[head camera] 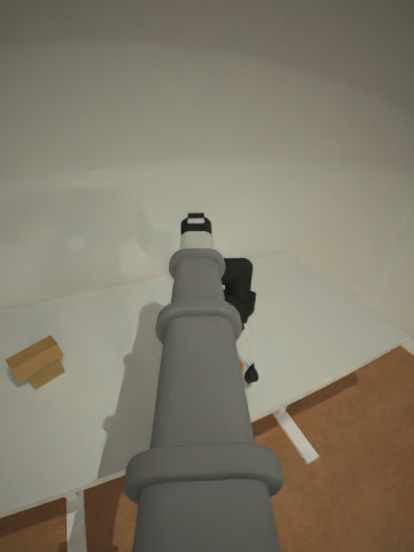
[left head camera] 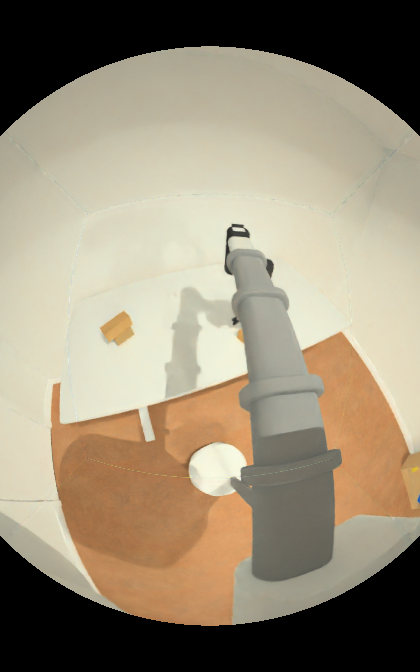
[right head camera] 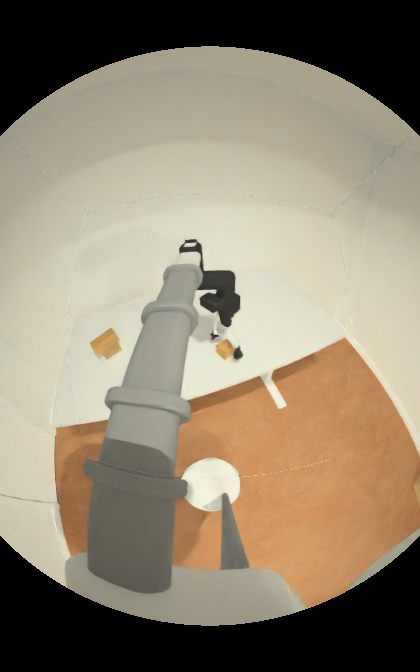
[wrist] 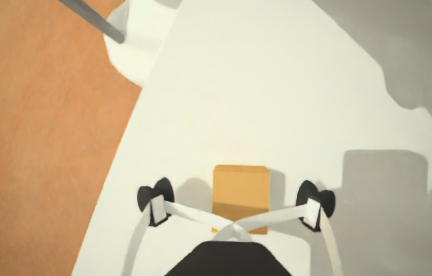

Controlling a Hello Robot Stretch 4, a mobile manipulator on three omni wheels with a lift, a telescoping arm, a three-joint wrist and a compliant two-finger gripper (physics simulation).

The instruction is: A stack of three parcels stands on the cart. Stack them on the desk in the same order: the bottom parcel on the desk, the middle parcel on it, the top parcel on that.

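Frame: origin at the robot's base, x ahead, y left, z up, level; millimetres.
Seen in the pictures: gripper, fingertip midpoint: (wrist: 235, 195).
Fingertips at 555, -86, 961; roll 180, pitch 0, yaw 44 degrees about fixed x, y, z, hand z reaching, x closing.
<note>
A point is followed by its place in that frame, as x, y, z.
On the white desk (head camera: 310, 320) @[779, -416, 923] (left head camera: 90, 390) (right head camera: 300, 320) (wrist: 240, 90) @[488, -9, 923], a small orange-brown parcel (right head camera: 225, 349) (wrist: 241, 187) @[552, -75, 973] lies below my gripper (right head camera: 226, 344) (wrist: 235, 195) @[555, -86, 961]. The gripper is open, pointing down, with one fingertip on each side of the parcel in the wrist view and a gap on both sides. A sliver of this parcel shows past the arm in the head view. Farther left on the desk, a wider parcel (head camera: 35, 357) @[547, 443, 1021] (left head camera: 116, 325) (right head camera: 105, 341) appears to rest across a smaller parcel (head camera: 48, 375) @[547, 434, 945] (left head camera: 124, 336) (right head camera: 112, 351), which is partly hidden. The cart does not show.
The telescoping arm (head camera: 200, 390) @[201, 1, 1379] (left head camera: 275, 345) (right head camera: 155, 355) reaches over the desk and hides part of it. A wall stands behind the desk. A round white base part (left head camera: 217, 469) (right head camera: 211, 482) is on the floor before it. A cardboard box (left head camera: 411, 480) stands at the right edge.
</note>
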